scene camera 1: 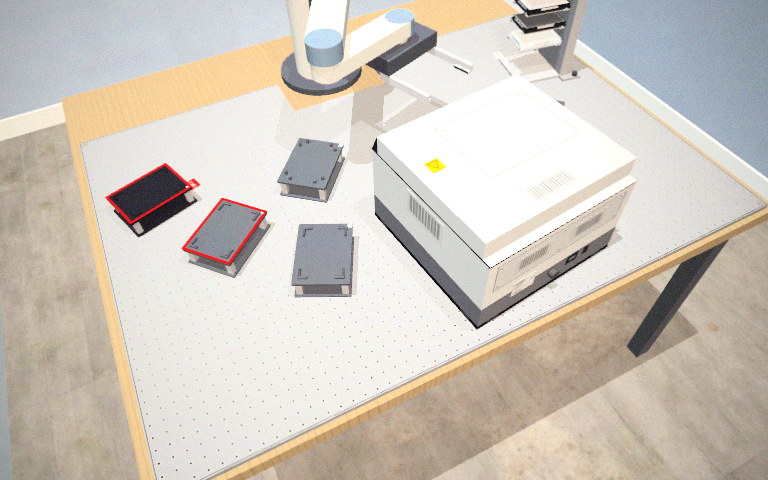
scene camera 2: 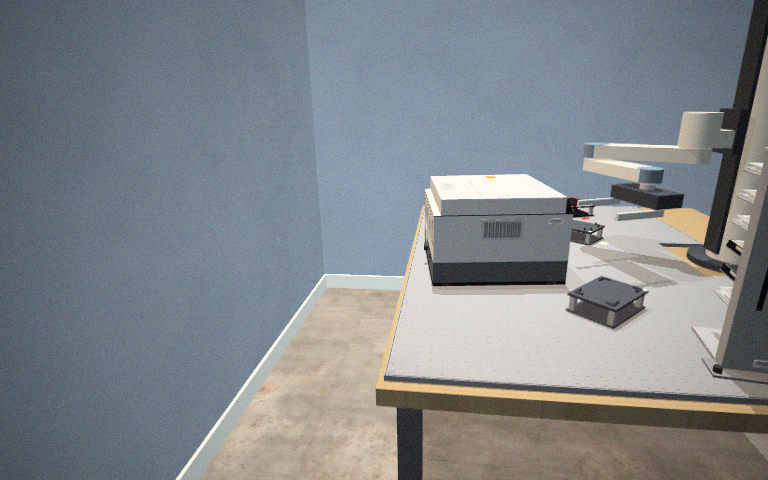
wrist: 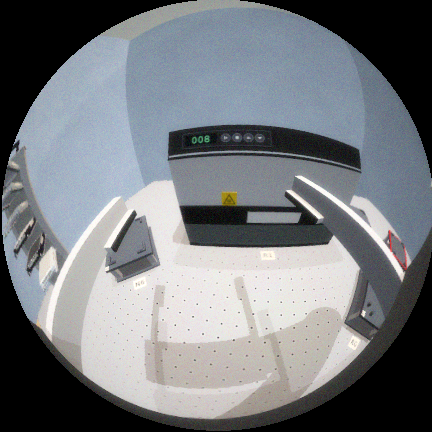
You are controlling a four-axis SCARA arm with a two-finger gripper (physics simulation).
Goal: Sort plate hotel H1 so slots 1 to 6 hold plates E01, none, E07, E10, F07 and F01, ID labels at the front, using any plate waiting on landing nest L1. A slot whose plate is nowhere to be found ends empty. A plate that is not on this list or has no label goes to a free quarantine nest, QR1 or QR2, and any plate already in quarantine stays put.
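My gripper is open and empty, held above the table before the white instrument. The plate tower stands at the table's far right in scene camera 1, apart from the gripper. It holds several plates, pale and dark; its lowest visible plate is white, with a dark plate above it. Their ID labels are not readable. A red-rimmed grey nest and a red-rimmed black stand carry no visible plate. I cannot tell which nests are L1, QR1 or QR2.
The white instrument is a large obstacle. Grey nests stand around it: a pegged nest, a corner-guided nest and a nest labelled N6. None bears a visible plate.
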